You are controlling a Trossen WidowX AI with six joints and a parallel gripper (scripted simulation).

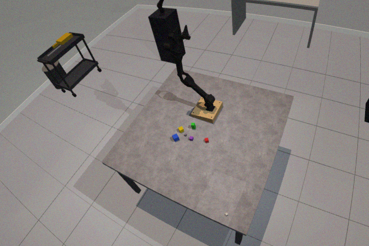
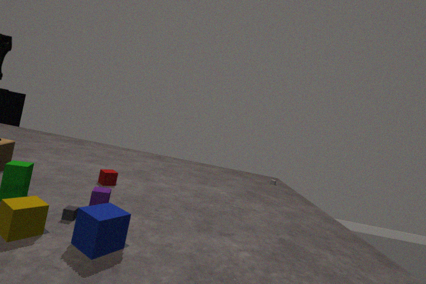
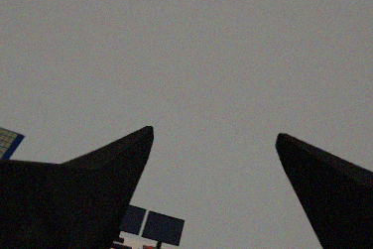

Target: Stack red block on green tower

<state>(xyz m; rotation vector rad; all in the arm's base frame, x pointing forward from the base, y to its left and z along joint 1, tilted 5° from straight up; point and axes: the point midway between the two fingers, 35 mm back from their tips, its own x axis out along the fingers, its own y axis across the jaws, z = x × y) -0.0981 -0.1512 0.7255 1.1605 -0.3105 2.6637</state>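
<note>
My gripper tip is 410 mm short of the red block, 320 mm to the right of it and 780 mm above it. From my gripper tip the other things lie so: small dark piece 430 mm ahead, 120 mm to the left, 780 mm below; small purple block 440 mm ahead, 190 mm to the left, 780 mm below; yellow block 400 mm ahead, 70 mm to the left, 770 mm below.
</note>
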